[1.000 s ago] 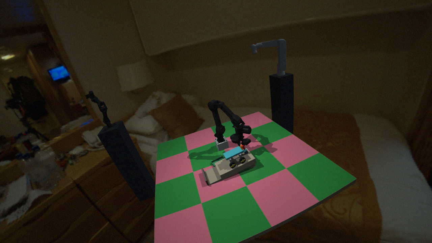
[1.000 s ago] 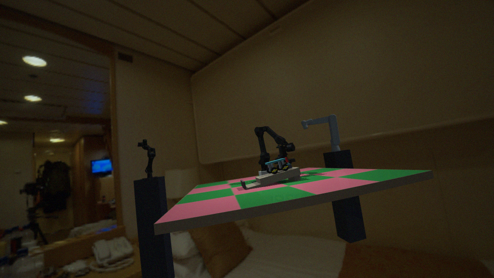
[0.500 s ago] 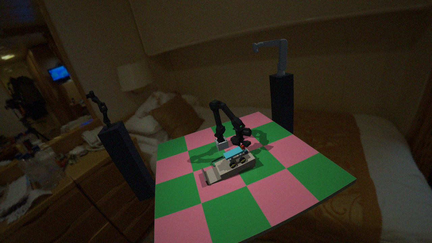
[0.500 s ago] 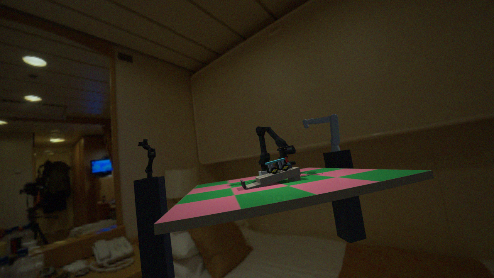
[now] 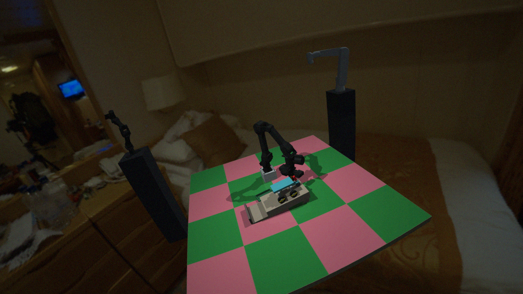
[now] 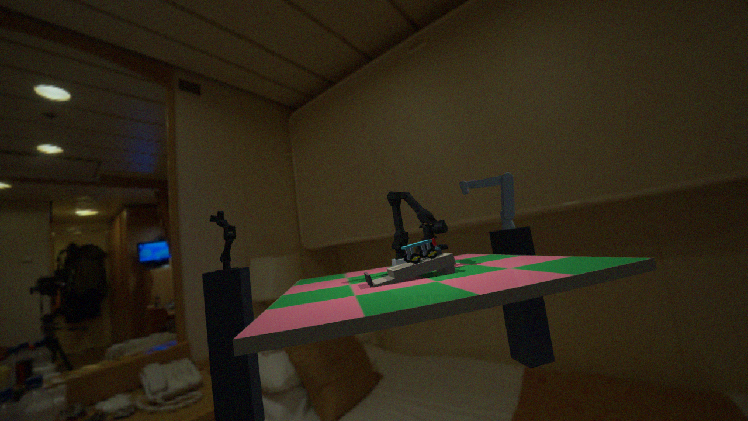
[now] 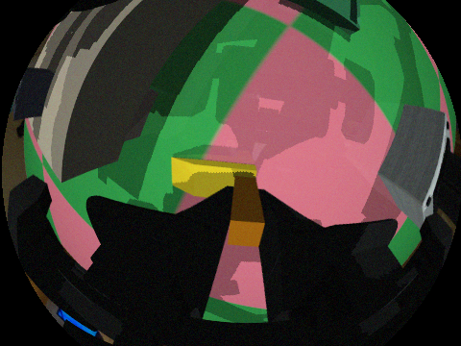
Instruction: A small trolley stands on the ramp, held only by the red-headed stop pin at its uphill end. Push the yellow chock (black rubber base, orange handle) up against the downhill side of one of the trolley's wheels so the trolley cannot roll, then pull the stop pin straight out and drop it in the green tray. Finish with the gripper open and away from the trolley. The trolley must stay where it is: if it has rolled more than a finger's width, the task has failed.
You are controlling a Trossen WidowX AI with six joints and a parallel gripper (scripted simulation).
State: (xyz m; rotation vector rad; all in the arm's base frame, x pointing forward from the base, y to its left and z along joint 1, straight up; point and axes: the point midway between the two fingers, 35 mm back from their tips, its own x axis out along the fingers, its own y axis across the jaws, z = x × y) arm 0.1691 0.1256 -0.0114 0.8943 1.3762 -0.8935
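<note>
The green tray is 2 cm ahead of my gripper tip, 23 cm to the right of it and 4 cm below it. From my gripper tip the other things lie so: red-headed stop pin: 14 cm ahead, 3 cm to the right, 10 cm above; ramp: 15 cm ahead, 13 cm to the right, 2 cm above; yellow chock: 2 cm ahead, 1 cm to the left, 1 cm below.
</note>
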